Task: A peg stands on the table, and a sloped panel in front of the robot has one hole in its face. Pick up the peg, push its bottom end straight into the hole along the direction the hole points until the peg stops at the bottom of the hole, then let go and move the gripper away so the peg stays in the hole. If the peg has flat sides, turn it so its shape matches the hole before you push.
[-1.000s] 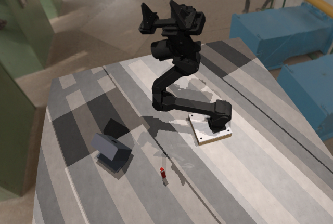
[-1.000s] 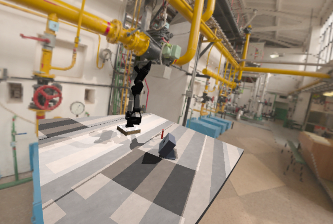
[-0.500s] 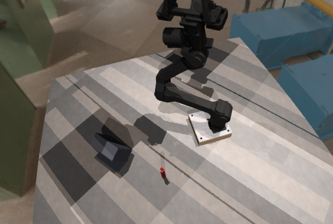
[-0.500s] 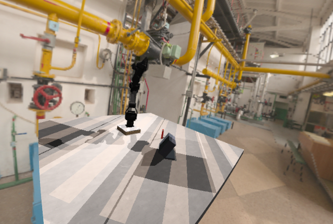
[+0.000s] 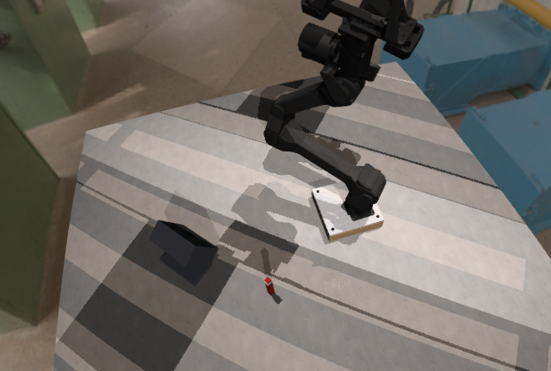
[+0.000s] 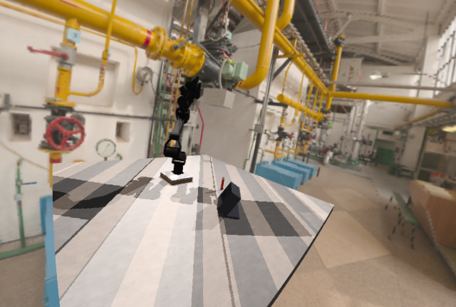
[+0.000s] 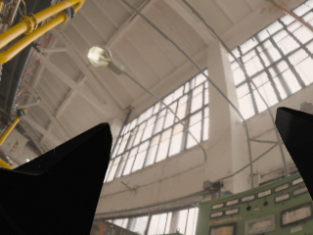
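The red peg is 600 mm below my gripper tip, 230 mm ahead of it and 110 mm to the left of it. Also, from my gripper tip: panel (590 mm below, 410 mm ahead, 40 mm to the right).
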